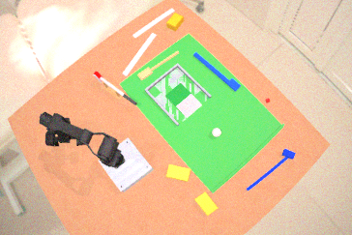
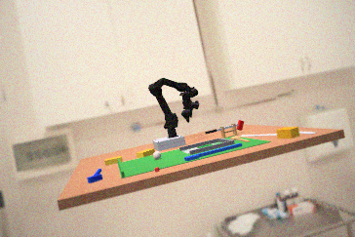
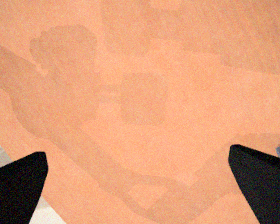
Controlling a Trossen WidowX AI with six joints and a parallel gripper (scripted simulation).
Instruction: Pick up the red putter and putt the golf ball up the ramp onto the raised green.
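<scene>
Now: gripper tip 350 mm short of the red putter, 110 mm to the right of it and 80 mm above it. From my gripper tip the other things lie so: wooden gate: 350 mm ahead, 130 mm to the left, 100 mm below; green mat: 610 mm ahead, 240 mm to the right, 140 mm below; white golf ball: 570 mm ahead, 400 mm to the right, 110 mm below.
</scene>
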